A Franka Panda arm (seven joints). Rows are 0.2 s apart.
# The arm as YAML. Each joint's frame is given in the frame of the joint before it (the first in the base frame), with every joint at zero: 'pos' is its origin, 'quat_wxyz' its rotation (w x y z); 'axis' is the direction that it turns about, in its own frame. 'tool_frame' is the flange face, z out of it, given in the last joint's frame.
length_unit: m
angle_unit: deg
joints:
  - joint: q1
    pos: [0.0, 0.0, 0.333]
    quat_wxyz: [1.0, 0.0, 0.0, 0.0]
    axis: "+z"
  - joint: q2
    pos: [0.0, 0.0, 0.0]
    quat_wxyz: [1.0, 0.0, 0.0, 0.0]
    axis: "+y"
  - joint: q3
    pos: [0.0, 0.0, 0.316]
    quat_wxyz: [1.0, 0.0, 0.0, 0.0]
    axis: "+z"
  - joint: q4
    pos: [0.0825, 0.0, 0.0]
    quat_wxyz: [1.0, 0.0, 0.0, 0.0]
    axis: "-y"
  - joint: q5
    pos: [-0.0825, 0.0, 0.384]
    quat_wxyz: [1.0, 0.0, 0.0, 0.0]
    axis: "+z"
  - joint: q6
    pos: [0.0, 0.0, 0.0]
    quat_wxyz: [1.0, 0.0, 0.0, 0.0]
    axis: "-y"
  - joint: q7
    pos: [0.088, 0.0, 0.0]
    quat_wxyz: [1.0, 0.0, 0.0, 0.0]
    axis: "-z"
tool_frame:
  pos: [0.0, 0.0, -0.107]
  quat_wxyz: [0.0, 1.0, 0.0, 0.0]
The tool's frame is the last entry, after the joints.
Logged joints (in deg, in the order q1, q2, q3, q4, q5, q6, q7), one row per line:
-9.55 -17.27 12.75 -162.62 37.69 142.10 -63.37
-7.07 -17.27 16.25 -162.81 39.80 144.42 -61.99
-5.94 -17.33 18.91 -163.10 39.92 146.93 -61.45
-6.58 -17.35 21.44 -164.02 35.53 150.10 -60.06
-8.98 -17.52 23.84 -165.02 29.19 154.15 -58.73
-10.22 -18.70 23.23 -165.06 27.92 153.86 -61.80
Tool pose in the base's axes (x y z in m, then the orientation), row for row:
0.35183 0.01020 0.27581 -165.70 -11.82 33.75
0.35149 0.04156 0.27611 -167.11 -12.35 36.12
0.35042 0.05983 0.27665 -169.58 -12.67 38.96
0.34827 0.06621 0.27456 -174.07 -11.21 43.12
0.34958 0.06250 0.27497 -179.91 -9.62 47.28
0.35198 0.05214 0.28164 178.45 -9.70 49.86
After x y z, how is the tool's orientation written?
As angles about the fixed x, y, z axes (roll, pitch, yaw), in degrees.
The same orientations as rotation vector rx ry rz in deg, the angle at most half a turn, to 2 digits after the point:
-155.01 -49.23 -10.19
-154.92 -52.62 -11.10
-155.52 -56.79 -12.29
-157.74 -63.26 -12.28
-160.81 -70.40 -13.48
-160.33 -74.30 -14.60

